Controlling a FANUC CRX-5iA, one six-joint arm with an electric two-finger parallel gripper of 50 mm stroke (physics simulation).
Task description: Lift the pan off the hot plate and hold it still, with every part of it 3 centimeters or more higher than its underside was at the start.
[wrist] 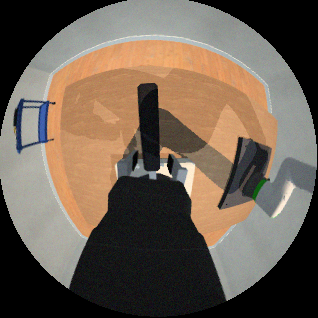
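Seen in the pictures: gripper, between the fingertips: (152, 157); arm's base, origin of its link: (251, 184).
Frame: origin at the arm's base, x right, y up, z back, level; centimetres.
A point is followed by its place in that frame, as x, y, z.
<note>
The pan shows mainly by its long black handle (149, 122) {26.0, 11.6, -54.1}, which points up in the wrist view. The handle's near end lies between the two fingers, nearer the left finger than the right. My gripper (152, 157) {20.1, 13.0, -53.6} is open, with a gap beside the handle on each side. The white hot plate (188, 169) {13.7, 3.6, -43.8} shows behind and beside the fingers. The pan's body is mostly hidden by the black gripper housing. Whether the pan's underside touches the hot plate cannot be seen.
The wooden table top (95, 185) {3.0, -2.6, -80.5} surrounds the hot plate. The robot's dark base plate (231, 175) {7.1, -1.5, -20.1} and grey arm (290, 180) are at the right. A blue cart (43, 122) stands beyond the table's left edge. Shadows cross the table.
</note>
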